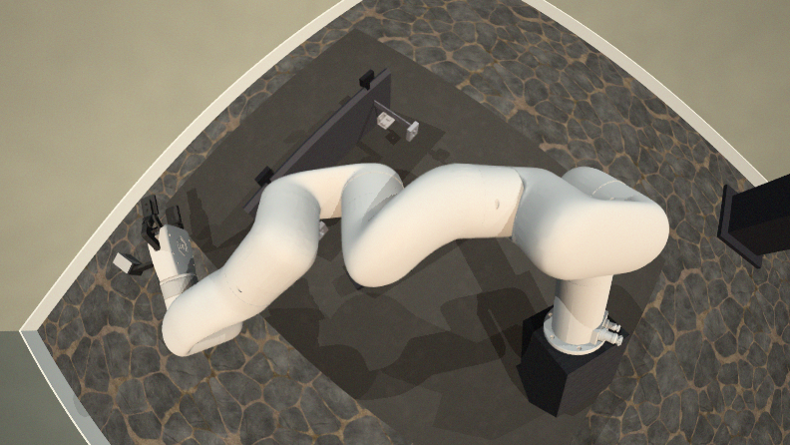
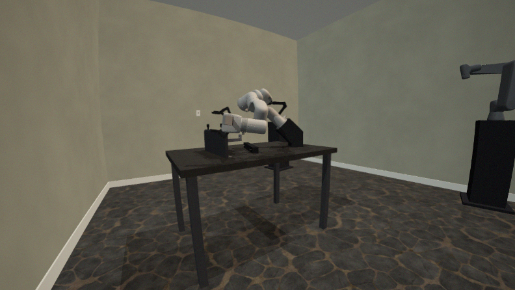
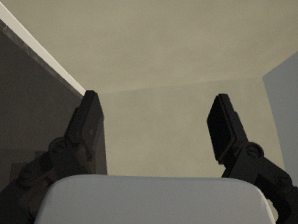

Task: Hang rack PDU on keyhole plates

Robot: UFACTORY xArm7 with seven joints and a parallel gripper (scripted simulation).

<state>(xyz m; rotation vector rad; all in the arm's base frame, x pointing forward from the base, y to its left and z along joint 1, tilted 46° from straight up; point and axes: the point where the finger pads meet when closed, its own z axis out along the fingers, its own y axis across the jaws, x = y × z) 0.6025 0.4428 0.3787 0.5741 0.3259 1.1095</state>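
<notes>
The rack PDU is 45 cm behind my hand, 28 cm to the right of it and 21 cm below it. From my hand the other things lie so: dark mounting panel (32 cm to the right, 17 cm behind, 15 cm below).
</notes>
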